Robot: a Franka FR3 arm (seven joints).
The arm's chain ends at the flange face. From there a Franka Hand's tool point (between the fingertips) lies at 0.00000 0.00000 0.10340 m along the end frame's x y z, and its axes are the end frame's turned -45 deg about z.
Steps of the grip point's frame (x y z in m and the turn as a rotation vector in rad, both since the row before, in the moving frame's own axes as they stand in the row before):
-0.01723 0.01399 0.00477 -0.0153 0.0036 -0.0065
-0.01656 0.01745 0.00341 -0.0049 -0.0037 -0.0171
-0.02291 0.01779 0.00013 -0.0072 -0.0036 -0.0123
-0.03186 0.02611 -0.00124 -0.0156 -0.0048 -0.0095
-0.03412 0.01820 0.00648 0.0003 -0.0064 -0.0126
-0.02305 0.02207 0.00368 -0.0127 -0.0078 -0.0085
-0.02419 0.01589 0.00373 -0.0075 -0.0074 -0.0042
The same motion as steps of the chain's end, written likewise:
-0.00368 0.02122 0.00478 -0.0083 0.0134 -0.0065
0.00054 0.02342 0.00341 -0.0061 0.0008 -0.0171
-0.00389 0.02799 0.00013 -0.0076 0.0025 -0.0123
-0.00486 0.03950 -0.00123 -0.0144 0.0076 -0.0095
-0.01077 0.03655 0.00648 -0.0043 -0.0047 -0.0126
-0.00106 0.03041 0.00369 -0.0145 0.0035 -0.0085
-0.00588 0.02725 0.00374 -0.0105 0.0001 -0.0042

